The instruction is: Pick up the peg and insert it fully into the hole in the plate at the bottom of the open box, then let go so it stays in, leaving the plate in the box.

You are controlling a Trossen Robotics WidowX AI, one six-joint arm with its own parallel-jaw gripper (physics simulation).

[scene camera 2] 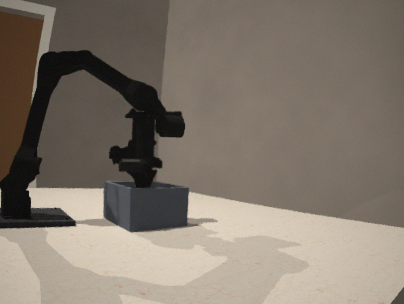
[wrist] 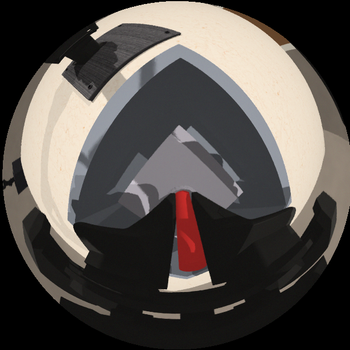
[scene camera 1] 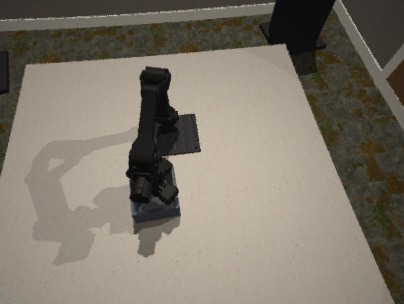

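Where they show: gripper, fingertip midpoint: (scene camera 1: pixel 155 191); arm's base, link origin: (scene camera 2: pixel 14 216) (scene camera 1: pixel 168 126).
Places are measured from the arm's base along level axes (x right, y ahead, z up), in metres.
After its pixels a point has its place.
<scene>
The open blue-grey box (scene camera 1: pixel 157 215) @[x 0.131, y 0.380, z 0.039 m] (scene camera 2: pixel 159 209) @[x 0.200, y 0.286, z 0.036 m] (wrist: pixel 179 51) stands on the table. A grey plate (wrist: pixel 175 160) lies on its bottom, turned diagonally in the wrist view. My gripper (scene camera 2: pixel 144 186) (wrist: pixel 183 197) is shut on the red peg (wrist: pixel 190 245), with its fingertips down inside the box. The peg runs between the two fingers, leaning slightly in the wrist view. Its far end is at the hole, where a thin part of the round edge shows. The fingers hide the rest of the hole, and the depth of the peg cannot be told. The peg does not show in the scene views.
The box walls surround the fingers closely. The arm's dark base plate (scene camera 1: pixel 189 135) @[x -0.075, y 0.070, z -0.003 m] (scene camera 2: pixel 55 217) @[x 0.039, y 0.092, z 0.000 m] (wrist: pixel 125 42) lies on the table (scene camera 1: pixel 260 200) @[x -0.251, y 0.425, z -0.012 m] beside the box. A dark stand (scene camera 1: pixel 300 25) is on the floor beyond the table's back edge.
</scene>
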